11 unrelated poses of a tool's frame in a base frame.
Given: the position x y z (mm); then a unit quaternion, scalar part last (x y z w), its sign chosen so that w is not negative.
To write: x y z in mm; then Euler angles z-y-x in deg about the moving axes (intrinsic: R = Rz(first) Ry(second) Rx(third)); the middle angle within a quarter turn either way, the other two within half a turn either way. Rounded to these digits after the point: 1 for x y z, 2 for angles.
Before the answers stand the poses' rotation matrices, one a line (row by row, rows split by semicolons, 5 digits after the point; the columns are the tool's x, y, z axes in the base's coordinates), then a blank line. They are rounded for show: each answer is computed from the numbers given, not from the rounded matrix.
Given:
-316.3, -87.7, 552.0, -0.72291, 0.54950, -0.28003, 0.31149
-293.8, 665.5, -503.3, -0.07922, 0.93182, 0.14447, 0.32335
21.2, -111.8, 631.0, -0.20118, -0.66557, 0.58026, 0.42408
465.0, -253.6, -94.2, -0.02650, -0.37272, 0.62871, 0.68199
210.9, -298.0, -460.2, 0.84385, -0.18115, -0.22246, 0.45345
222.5, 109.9, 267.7, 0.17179, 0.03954, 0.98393, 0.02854
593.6, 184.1, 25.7, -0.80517, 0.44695, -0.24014, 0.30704
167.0, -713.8, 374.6, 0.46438, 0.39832, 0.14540, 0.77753
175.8, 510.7, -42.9, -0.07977, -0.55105, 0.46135, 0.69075
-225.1, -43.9, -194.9, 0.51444, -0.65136, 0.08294, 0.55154
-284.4, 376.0, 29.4, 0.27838, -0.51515, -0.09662, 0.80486
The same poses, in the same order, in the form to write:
0.23926 -0.62003 0.74721; -0.96894 -0.20204 0.14261; 0.06255 -0.75812 -0.64911
-0.77834 -0.24107 0.57972; -0.05421 0.94570 0.32047; -0.62550 0.21801 -0.74914
-0.55937 -0.22435 -0.79798; 0.75995 0.24565 -0.60177; 0.33104 -0.94304 0.03309
-0.06838 -0.83779 -0.54170; 0.87729 0.20805 -0.43252; 0.47506 -0.50481 0.72076
0.83539 -0.10398 -0.53973; -0.50747 -0.52314 -0.68469; -0.21116 0.84588 -0.48979
-0.93935 -0.04258 0.34031; 0.06975 -0.99524 0.06800; 0.33580 0.08761 0.93785
0.48514 -0.57227 0.66117; -0.86720 -0.41193 0.27978; 0.11224 -0.70910 -0.69612
0.64040 0.14384 0.75445; 0.59605 0.52642 -0.60631; -0.48437 0.83797 0.25139
-0.03300 -0.54944 -0.83488; 0.72527 0.56159 -0.39825; 0.68767 -0.61866 0.37996
0.13770 -0.76167 -0.63317; -0.57869 0.45694 -0.67552; 0.80384 0.45942 -0.37785
0.45058 -0.13128 -0.88303; -0.44234 0.82634 -0.34856; 0.77545 0.54766 0.31426

-316.3, -87.7, 552.0, -76.13, -3.59, -130.57
-293.8, 665.5, -503.3, -176.02, 38.72, 163.77
21.2, -111.8, 631.0, 126.36, -19.33, -87.99
465.0, -253.6, -94.2, 94.46, -28.36, -35.01
210.9, -298.0, -460.2, -31.28, 12.19, 120.07
222.5, 109.9, 267.7, 175.75, -19.62, 5.34
593.6, 184.1, 25.7, -60.78, -6.44, -134.47
167.0, -713.8, 374.6, 42.95, 28.97, 73.30
175.8, 510.7, -42.9, 92.61, -43.45, -58.44
-225.1, -43.9, -194.9, -76.62, -53.50, 129.44
-284.4, 376.0, 29.4, -44.47, -50.85, 60.15

